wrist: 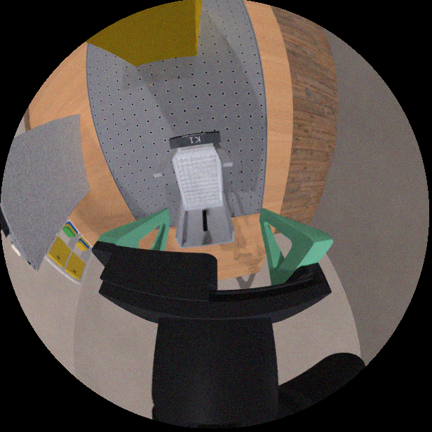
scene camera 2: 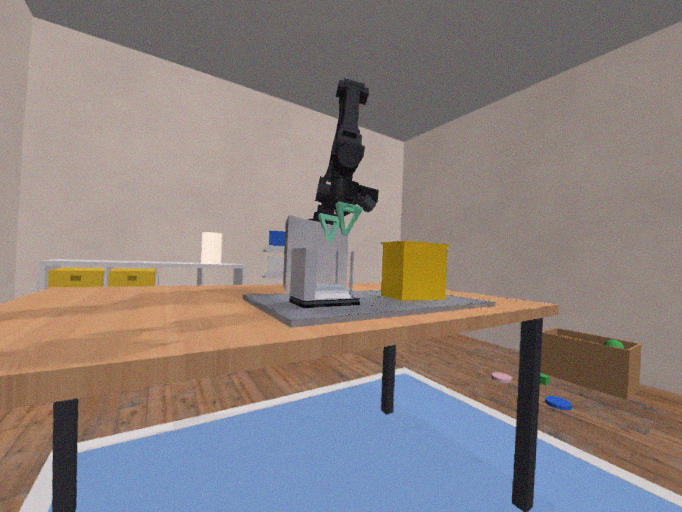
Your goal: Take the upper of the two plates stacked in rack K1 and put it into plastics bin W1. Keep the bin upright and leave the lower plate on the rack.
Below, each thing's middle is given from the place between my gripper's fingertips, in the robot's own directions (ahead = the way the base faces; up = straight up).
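The yellow plastics bin [scene camera 2: 411, 270] sits 20 mm behind my hand and 330 mm to the left of it, and 80 mm below. As for the pale gridded plate [wrist: 197, 171], I see it 20 mm behind my hand as well, but 30 mm to the right of it, and it lies 130 mm below.
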